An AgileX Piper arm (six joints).
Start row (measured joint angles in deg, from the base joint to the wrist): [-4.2, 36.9, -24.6, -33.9, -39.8, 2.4]
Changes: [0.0, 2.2, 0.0, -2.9, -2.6, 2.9]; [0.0, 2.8, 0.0, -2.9, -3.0, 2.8]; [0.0, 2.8, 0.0, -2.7, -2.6, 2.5]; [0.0, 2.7, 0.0, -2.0, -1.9, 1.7]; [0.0, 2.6, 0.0, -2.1, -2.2, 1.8]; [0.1, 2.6, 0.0, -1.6, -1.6, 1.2]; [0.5, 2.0, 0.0, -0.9, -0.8, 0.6]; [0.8, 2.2, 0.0, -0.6, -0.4, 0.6]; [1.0, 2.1, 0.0, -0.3, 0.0, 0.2]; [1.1, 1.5, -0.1, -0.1, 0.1, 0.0]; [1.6, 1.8, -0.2, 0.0, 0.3, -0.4]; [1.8, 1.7, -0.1, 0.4, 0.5, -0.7]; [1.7, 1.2, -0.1, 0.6, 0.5, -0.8]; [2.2, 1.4, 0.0, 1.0, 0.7, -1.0]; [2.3, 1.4, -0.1, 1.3, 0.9, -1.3]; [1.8, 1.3, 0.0, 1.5, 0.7, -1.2]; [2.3, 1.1, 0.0, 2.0, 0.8, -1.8]
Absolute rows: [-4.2, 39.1, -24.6, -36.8, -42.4, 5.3]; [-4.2, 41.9, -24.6, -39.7, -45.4, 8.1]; [-4.2, 44.7, -24.6, -42.4, -48.0, 10.6]; [-4.2, 47.4, -24.6, -44.4, -49.9, 12.3]; [-4.2, 50.0, -24.6, -46.5, -52.1, 14.1]; [-4.1, 52.6, -24.6, -48.1, -53.7, 15.3]; [-3.6, 54.6, -24.6, -49.0, -54.5, 15.9]; [-2.8, 56.8, -24.6, -49.6, -54.9, 16.5]; [-1.8, 58.9, -24.6, -49.9, -54.9, 16.7]; [-0.7, 60.4, -24.7, -50.0, -54.8, 16.7]; [0.9, 62.2, -24.9, -50.0, -54.5, 16.3]; [2.7, 63.9, -25.0, -49.6, -54.0, 15.6]; [4.4, 65.1, -25.1, -49.0, -53.5, 14.8]; [6.6, 66.5, -25.1, -48.0, -52.8, 13.8]; [8.9, 67.9, -25.2, -46.7, -51.9, 12.5]; [10.7, 69.2, -25.2, -45.2, -51.2, 11.3]; [13.0, 70.3, -25.2, -43.2, -50.4, 9.5]
